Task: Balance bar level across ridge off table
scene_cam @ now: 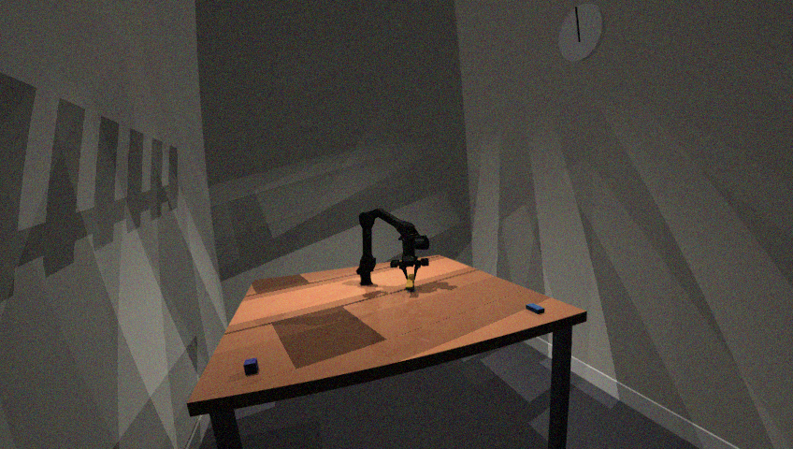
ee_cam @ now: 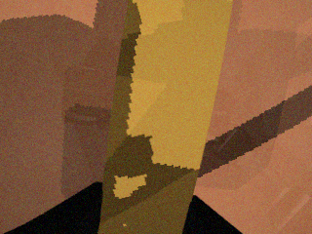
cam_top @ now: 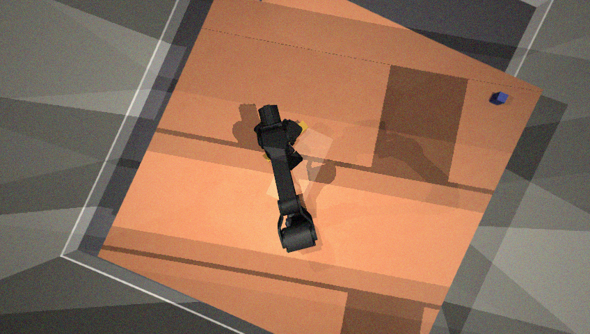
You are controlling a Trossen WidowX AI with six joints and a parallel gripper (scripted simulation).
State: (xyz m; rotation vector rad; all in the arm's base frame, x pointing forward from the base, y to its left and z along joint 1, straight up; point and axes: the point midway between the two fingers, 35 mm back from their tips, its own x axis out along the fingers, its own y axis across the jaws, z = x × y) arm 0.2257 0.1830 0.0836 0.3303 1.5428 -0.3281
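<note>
Right now my gripper tip is 3 cm short of the yellow bar and 1 cm to the left of it. The rest, counted from my gripper tip: blue cube (51 cm ahead, 68 cm to the right, 3 cm below); then ridge (3 cm ahead, 1 cm to the right, 1 cm below); then flat blue block (51 cm ahead, 32 cm to the left, 4 cm below).
</note>
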